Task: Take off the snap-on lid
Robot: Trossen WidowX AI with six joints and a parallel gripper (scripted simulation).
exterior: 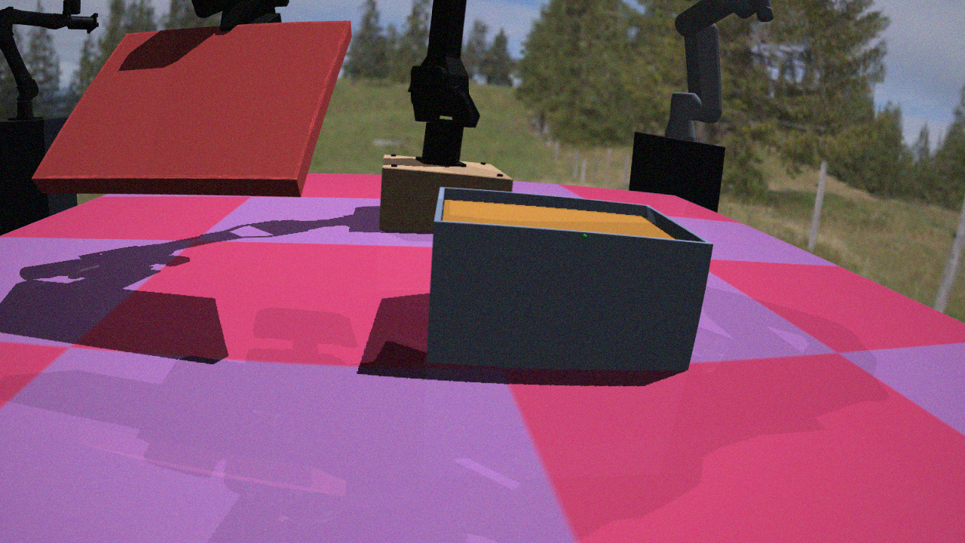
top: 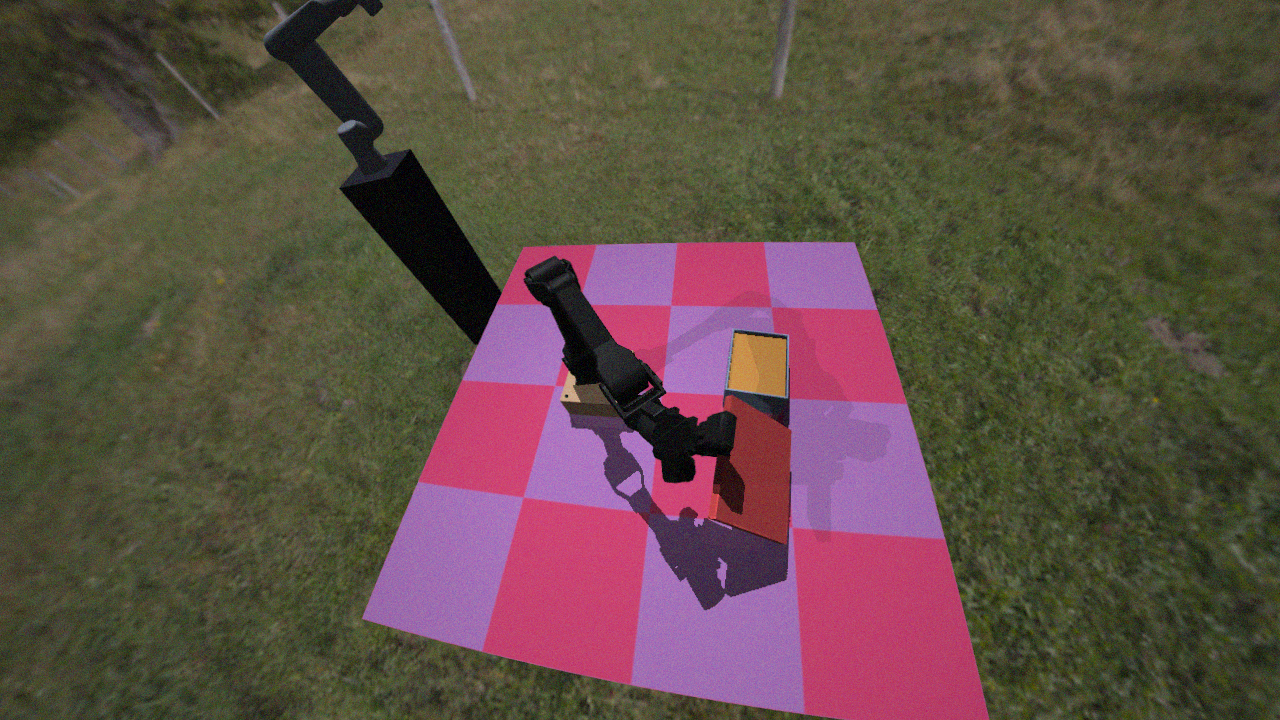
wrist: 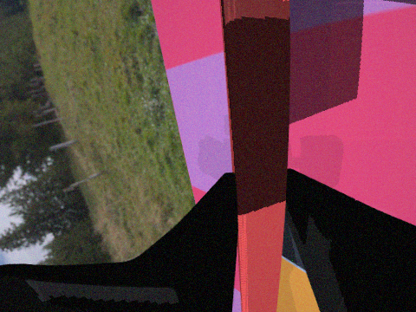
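Right now my gripper tip is 6 cm short of the orange-red lid, 2 cm to the left of it and 5 cm above it. From my gripper tip the other things lie so: grey-blue storage box (15 cm ahead, 27 cm to the left, 18 cm below).
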